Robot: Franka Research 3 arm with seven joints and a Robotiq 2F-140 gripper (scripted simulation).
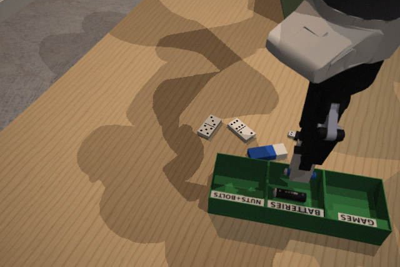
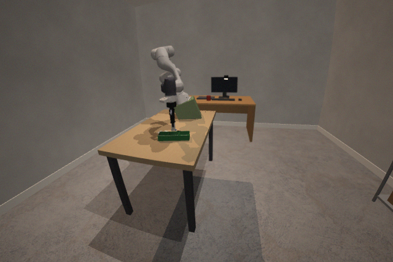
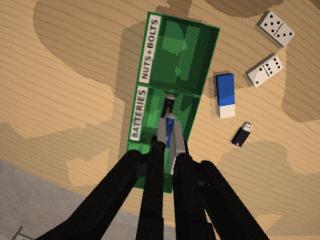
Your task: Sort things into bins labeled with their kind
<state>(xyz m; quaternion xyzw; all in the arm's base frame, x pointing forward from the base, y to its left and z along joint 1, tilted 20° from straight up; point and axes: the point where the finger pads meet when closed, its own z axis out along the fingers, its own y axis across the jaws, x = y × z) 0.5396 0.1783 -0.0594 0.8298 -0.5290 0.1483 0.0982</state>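
My gripper is now 90 mm above the black battery. From my hand the other things lie so: blue battery 30 mm below; then black USB stick 130 mm behind, 40 mm to the right, 100 mm below; then eraser 60 mm behind, 60 mm to the right, 100 mm below.
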